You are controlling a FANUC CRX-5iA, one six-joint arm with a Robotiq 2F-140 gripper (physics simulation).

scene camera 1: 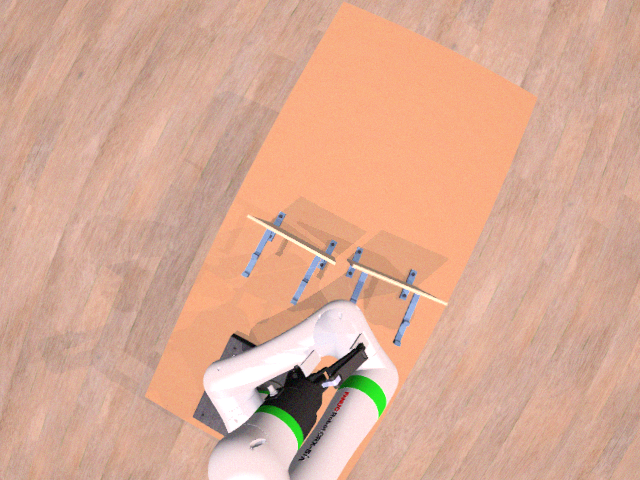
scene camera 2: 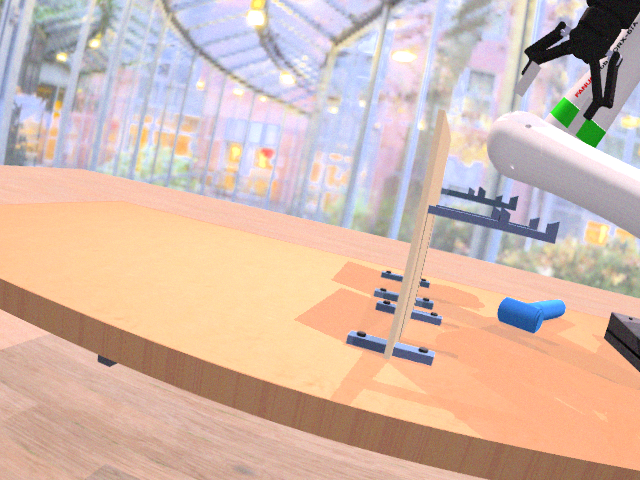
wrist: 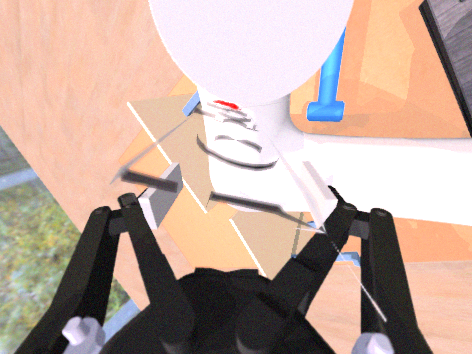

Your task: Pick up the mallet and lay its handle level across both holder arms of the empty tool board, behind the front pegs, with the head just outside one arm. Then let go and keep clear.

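Frame: origin at the arm's base, x left, y ahead, z down, level; metres.
Where they show: gripper, fingertip midpoint: (scene camera 1: 339,347) (scene camera 2: 543,112) (wrist: 239,174).
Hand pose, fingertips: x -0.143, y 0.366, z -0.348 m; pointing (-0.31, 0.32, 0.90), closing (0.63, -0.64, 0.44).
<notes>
Each offset is from my fingertips to the top centre of the thing. "spot": to the spot under its first point. Level surfaces: height alone.
The blue mallet @[dx -0.066, dy -0.111, dz +0.348 m] (scene camera 2: 519,314) (wrist: 325,111) lies on the orange tabletop; in scene camera 1 it does not show. Two upright tool boards (scene camera 1: 292,238) (scene camera 1: 400,284) stand side by side, each with blue holder arms towards the robot; I see no tool on either. In scene camera 2 the nearer board @[spot: dx +0.306, dy +0.228, dz +0.169 m] (scene camera 2: 434,170) largely covers the other, and a holder arm (scene camera 2: 491,223) with upright pegs sticks out from it. My gripper (scene camera 1: 334,353) (scene camera 2: 555,101) (wrist: 239,174) is open and empty, high above the table and apart from the mallet and boards.
The robot's white forearm and elbow (scene camera 1: 341,320) (scene camera 2: 558,155) are folded near the gripper, beside the right board in scene camera 1. A dark block (scene camera 1: 206,408) (scene camera 2: 622,335) (wrist: 450,60) stands on the orange table @[dz +0.396 m] (scene camera 1: 403,103) (scene camera 2: 206,258), beyond the mallet's handle. Blue feet @[spot: dx +0.317, dy +0.233, dz +0.380 m] (scene camera 2: 390,347) support the boards.
</notes>
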